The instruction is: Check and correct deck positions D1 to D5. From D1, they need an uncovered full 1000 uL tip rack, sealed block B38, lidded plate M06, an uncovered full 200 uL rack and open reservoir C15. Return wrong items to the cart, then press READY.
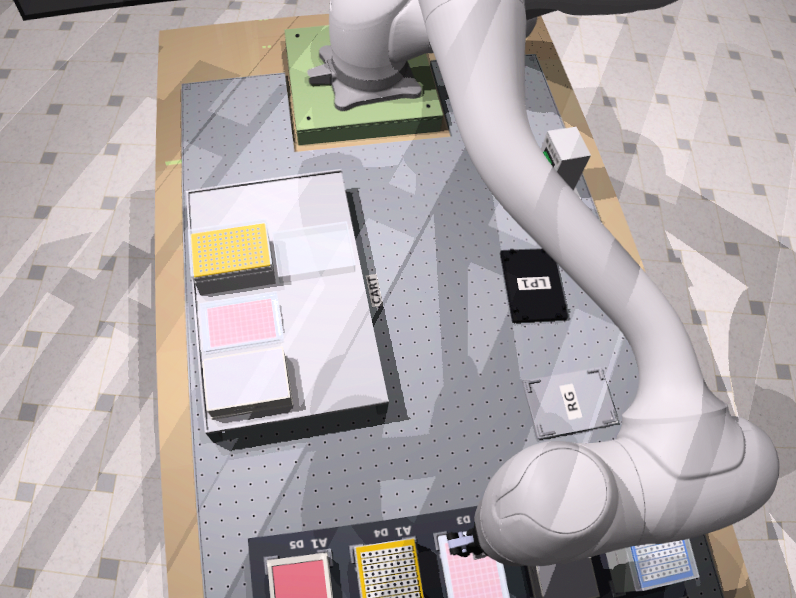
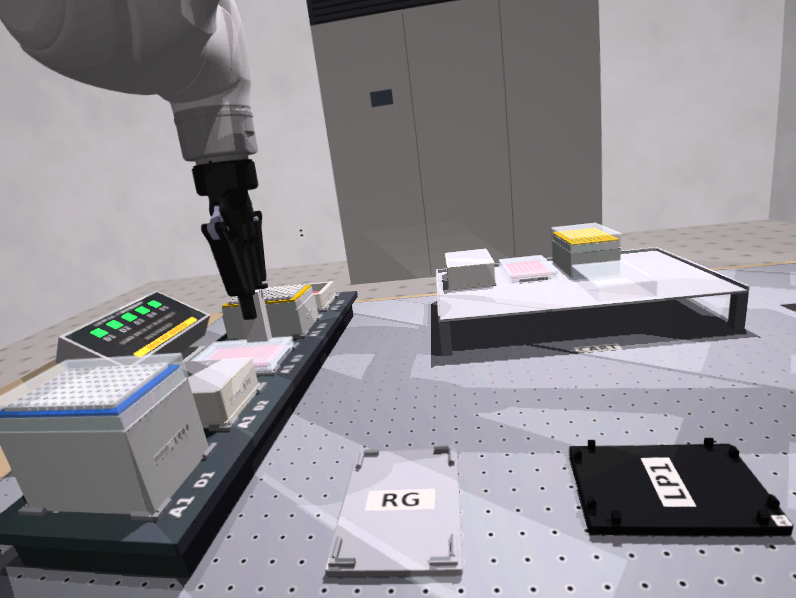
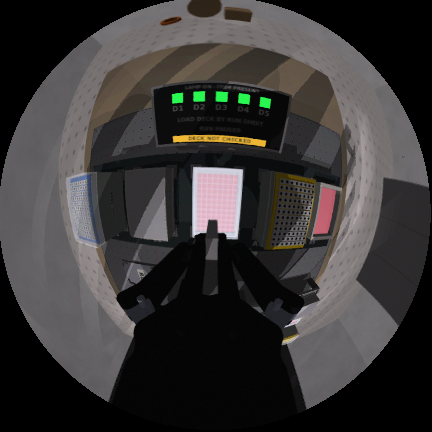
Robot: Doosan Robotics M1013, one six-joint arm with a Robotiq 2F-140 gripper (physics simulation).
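Places are measured from the arm's base along level axes (x ahead, y left, z up), in centimetres.
Where they show: gripper, fingertip midpoint: (image 1: 476, 548) (image 2: 259, 339) (image 3: 212, 227); arm's base, origin of the base link: (image 1: 369, 73).
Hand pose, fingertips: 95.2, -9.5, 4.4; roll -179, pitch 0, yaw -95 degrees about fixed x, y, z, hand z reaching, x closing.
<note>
Things, the pixels of their top centre, and the offset from my fingertips, as dx, dy, dz. "pt": a spot on its surface instead.
- blue-rimmed tip rack, middle of its top: (image 2: 86, 378) (image 1: 659, 537) (image 3: 77, 211) +6.6, +23.7, +7.1
- grey block, middle of its top: (image 2: 186, 375) (image 1: 562, 558) (image 3: 143, 205) +5.0, +11.4, +0.9
- uncovered yellow rack, middle of its top: (image 1: 392, 588) (image 3: 294, 214) (image 2: 267, 292) +2.0, -13.2, +3.2
- open red reservoir, middle of its top: (image 3: 327, 212) +0.5, -25.5, -0.2
- panel, surface spot: (image 3: 221, 117) (image 2: 149, 325) pt +16.7, -2.7, +3.1
- cart, middle of its top: (image 1: 278, 287) (image 2: 565, 276) -48.4, -18.4, -1.6
- white-topped block, middle of its top: (image 1: 245, 378) (image 2: 467, 257) (image 3: 301, 312) -32.7, -26.3, +1.9
- clear cover, middle of its top: (image 1: 313, 248) (image 2: 611, 271) -53.3, -11.3, +0.3
My gripper (image 1: 464, 543) (image 2: 254, 316) (image 3: 212, 227) is shut and empty, pointing down above the D3 plate. D1 holds a blue-rimmed tip rack (image 1: 662, 560) (image 2: 96, 450) (image 3: 82, 207) with a clear cover over it. D2 holds a grey block (image 1: 566, 579) (image 2: 222, 392) (image 3: 146, 200). D3 holds a pink plate (image 1: 476, 576) (image 2: 247, 354) (image 3: 217, 192) that looks lidded. D4 holds an uncovered yellow rack (image 1: 389, 569) (image 2: 292, 315) (image 3: 292, 212) with dark holes showing. D5 holds an open red reservoir (image 1: 299, 579) (image 3: 325, 210). Item codes are unreadable.
The panel (image 2: 133, 321) (image 3: 221, 117) shows green lamps and "DECK NOT CHECKED". The cart (image 1: 334, 379) (image 2: 682, 276) bears a covered yellow rack (image 1: 231, 251) (image 2: 585, 251), a pink plate (image 1: 241, 321) (image 2: 527, 267), a white-topped block (image 1: 247, 379) (image 2: 469, 269) and a clear cover (image 1: 315, 251).
</note>
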